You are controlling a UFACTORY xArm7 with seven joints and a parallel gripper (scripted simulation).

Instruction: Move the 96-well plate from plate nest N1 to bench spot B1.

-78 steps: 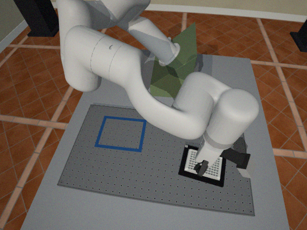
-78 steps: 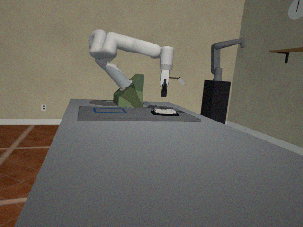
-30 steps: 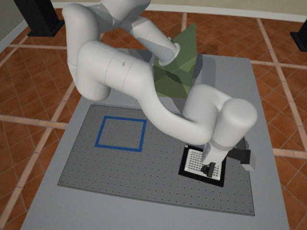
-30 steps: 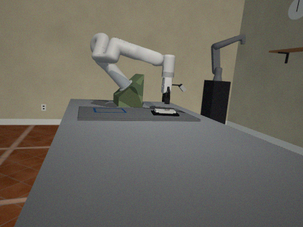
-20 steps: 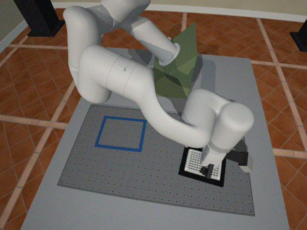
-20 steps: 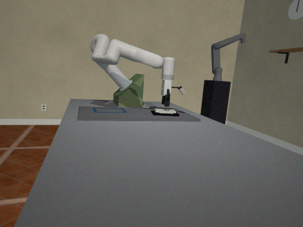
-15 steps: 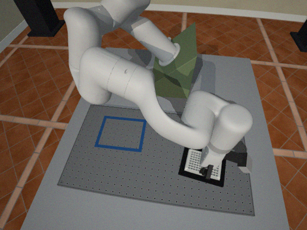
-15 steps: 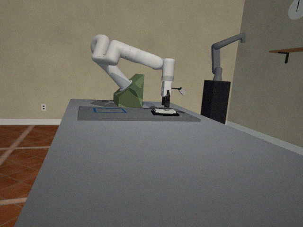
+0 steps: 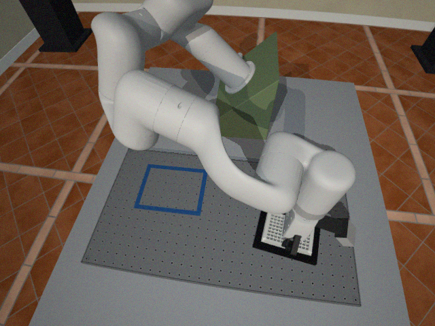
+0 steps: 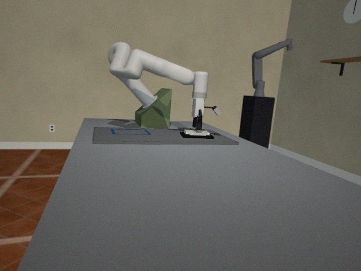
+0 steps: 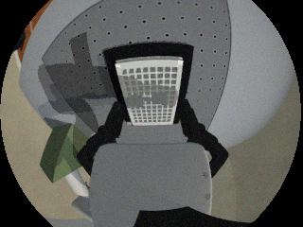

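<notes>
The white 96-well plate lies 3 cm below my hand. Round my hand: black plate nest 4 cm below.
</notes>
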